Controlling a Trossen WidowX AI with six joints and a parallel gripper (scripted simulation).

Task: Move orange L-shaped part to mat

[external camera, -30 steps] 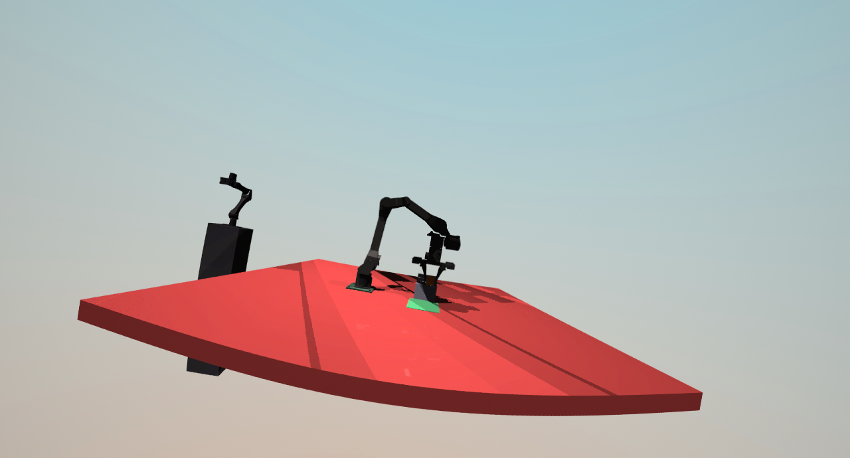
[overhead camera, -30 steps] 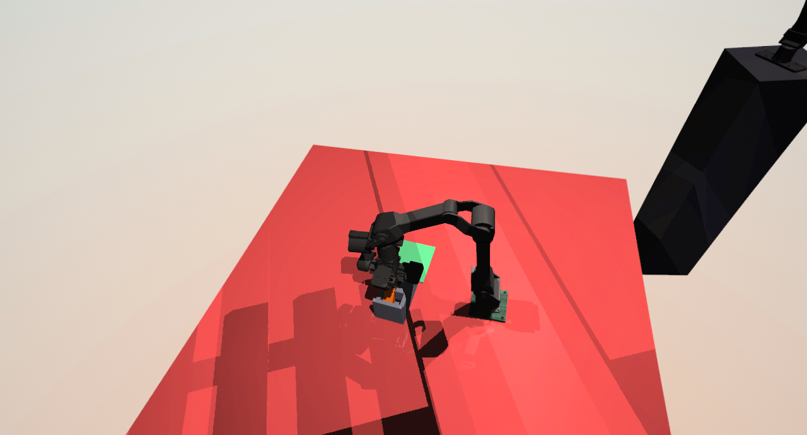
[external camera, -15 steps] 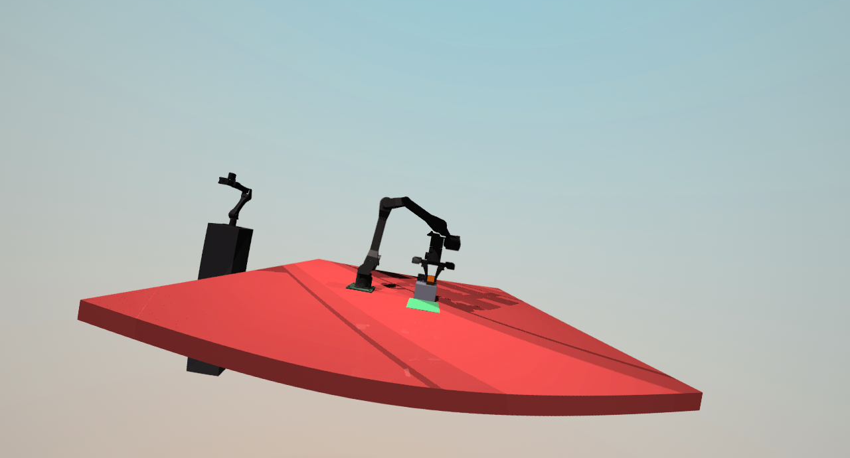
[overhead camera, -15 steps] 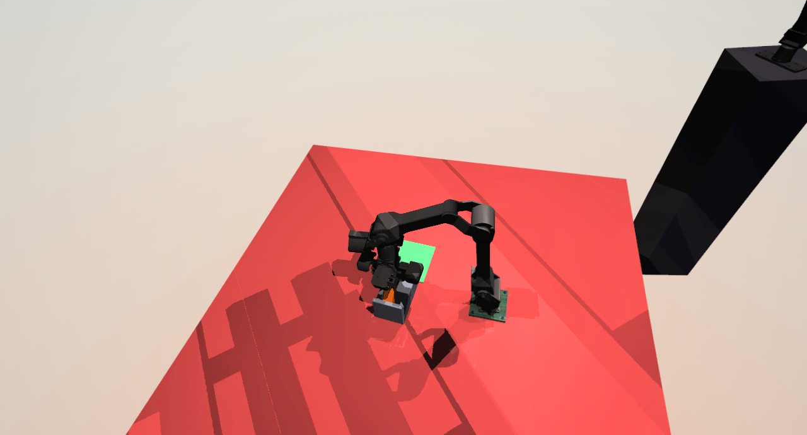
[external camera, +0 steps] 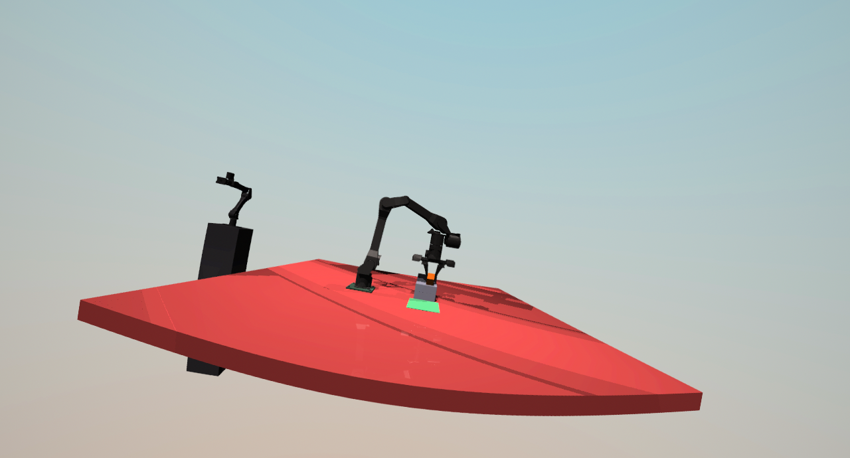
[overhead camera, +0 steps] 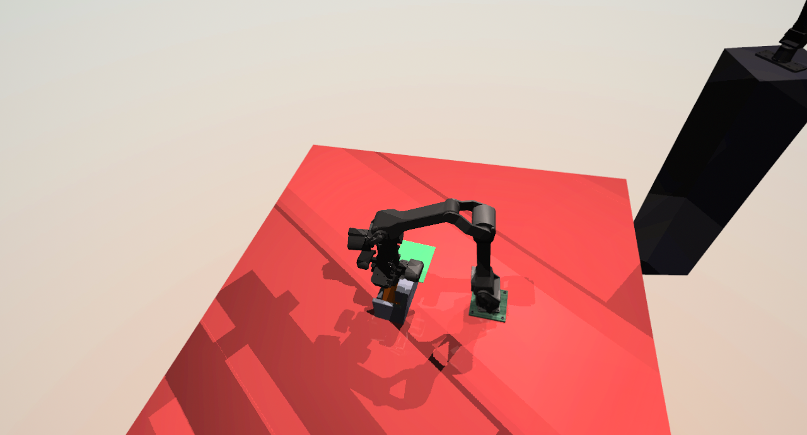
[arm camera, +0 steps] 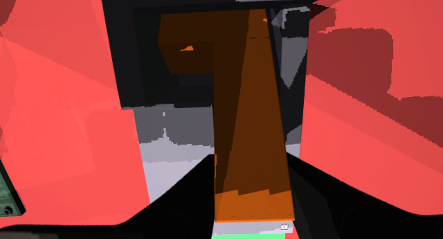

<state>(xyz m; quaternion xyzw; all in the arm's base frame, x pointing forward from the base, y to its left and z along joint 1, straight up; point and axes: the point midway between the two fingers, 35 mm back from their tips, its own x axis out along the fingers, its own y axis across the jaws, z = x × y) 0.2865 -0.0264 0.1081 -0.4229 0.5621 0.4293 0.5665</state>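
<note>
My gripper tip is 130 mm to the left of the green mat, 90 mm above it and 50 mm past it. Also, from my gripper tip: orange L-shaped part: 40 mm to the left, 30 mm below.
</note>
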